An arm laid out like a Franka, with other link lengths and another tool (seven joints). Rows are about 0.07 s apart.
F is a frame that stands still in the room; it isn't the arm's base.
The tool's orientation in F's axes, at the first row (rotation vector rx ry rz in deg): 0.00 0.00 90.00
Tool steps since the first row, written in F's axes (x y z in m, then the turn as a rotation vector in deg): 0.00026 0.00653 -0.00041 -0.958 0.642 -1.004; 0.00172 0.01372 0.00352 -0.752 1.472 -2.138; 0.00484 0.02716 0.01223 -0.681 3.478 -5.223; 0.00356 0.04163 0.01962 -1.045 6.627 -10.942; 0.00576 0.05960 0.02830 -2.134 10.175 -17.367; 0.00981 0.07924 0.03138 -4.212 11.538 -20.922; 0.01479 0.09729 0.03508 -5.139 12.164 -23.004; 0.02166 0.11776 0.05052 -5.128 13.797 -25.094; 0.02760 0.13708 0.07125 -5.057 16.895 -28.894
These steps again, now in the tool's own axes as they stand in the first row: 0.00653 -0.00026 -0.00041 0.642 0.958 -1.004; 0.01372 -0.00172 0.00352 1.472 0.752 -2.138; 0.02716 -0.00484 0.01223 3.478 0.681 -5.223; 0.04163 -0.00356 0.01962 6.627 1.045 -10.942; 0.05960 -0.00576 0.02830 10.175 2.134 -17.367; 0.07924 -0.00981 0.03138 11.538 4.212 -20.922; 0.09729 -0.01479 0.03508 12.164 5.139 -23.004; 0.11776 -0.02166 0.05052 13.797 5.128 -25.094; 0.13708 -0.02760 0.07125 16.895 5.057 -28.894
